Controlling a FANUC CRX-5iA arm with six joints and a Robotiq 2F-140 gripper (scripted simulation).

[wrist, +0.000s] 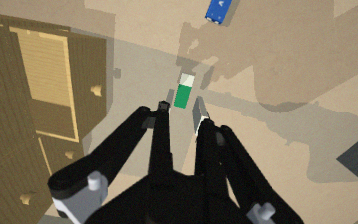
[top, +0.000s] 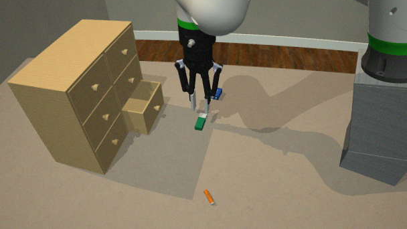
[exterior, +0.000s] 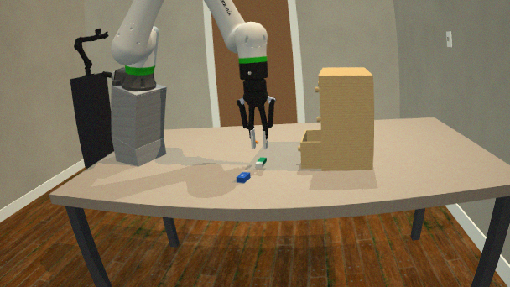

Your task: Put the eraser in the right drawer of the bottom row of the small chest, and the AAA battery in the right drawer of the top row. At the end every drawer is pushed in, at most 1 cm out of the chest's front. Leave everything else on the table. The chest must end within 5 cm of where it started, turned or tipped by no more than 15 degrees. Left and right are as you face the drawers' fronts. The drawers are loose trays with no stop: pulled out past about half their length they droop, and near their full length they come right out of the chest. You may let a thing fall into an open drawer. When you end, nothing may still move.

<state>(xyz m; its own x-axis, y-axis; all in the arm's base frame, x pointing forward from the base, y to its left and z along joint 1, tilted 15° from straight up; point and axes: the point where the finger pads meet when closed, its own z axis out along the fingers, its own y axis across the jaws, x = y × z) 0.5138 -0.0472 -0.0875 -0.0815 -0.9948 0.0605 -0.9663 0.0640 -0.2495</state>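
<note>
Right now my hand is 80 mm above the white eraser and 10 mm to the left of it. From my hand the other things lie so: orange AAA battery (260 mm to the left, 90 mm below, 70 mm behind); small blue block (130 mm to the right, 80 mm below, 30 mm behind).
</note>
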